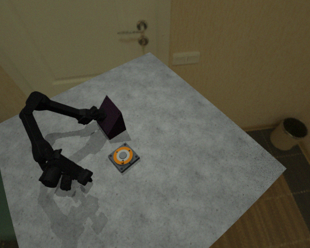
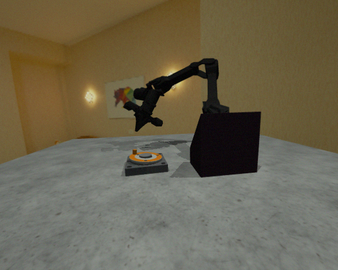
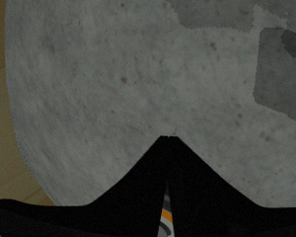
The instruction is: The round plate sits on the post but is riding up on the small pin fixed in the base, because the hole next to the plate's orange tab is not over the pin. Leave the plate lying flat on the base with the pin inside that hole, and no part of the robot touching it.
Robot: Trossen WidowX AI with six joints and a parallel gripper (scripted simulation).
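Now: gripper tip 50 mm past the round plate, 180 mm to the right of it and 50 mm above it. The rest, counted from my gripper tip: square base: 70 mm behind, 190 mm to the left, 70 mm below.
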